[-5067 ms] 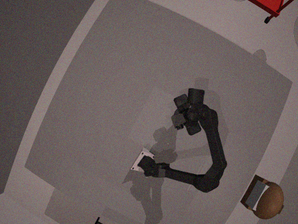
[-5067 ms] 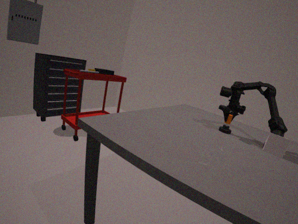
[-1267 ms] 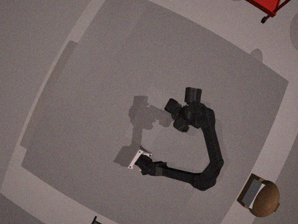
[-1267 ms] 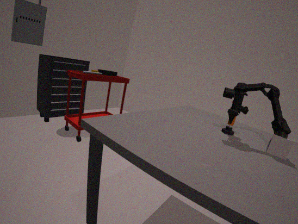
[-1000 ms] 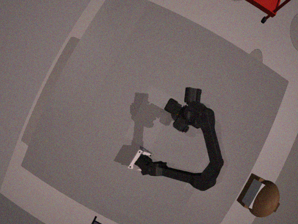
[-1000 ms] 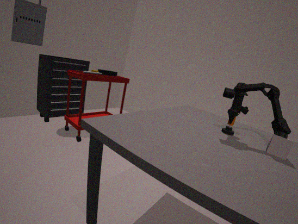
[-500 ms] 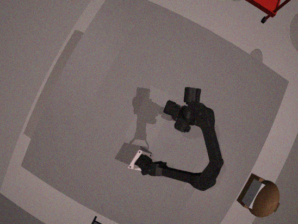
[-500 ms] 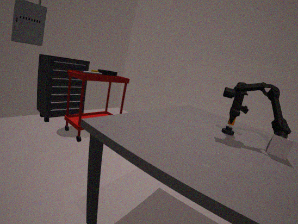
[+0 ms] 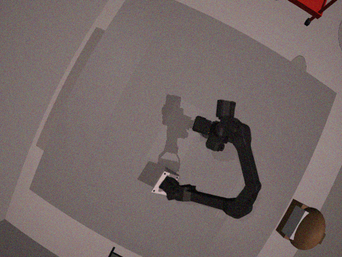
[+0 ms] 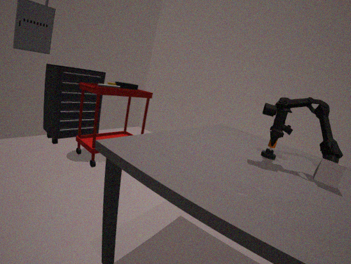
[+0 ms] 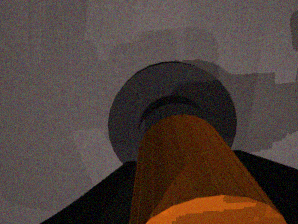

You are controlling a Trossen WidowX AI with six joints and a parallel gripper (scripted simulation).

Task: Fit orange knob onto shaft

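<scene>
The orange knob lies 30 mm above my gripper tip. From my gripper tip the other things lie so: dark round pedestal 40 mm below.
</scene>
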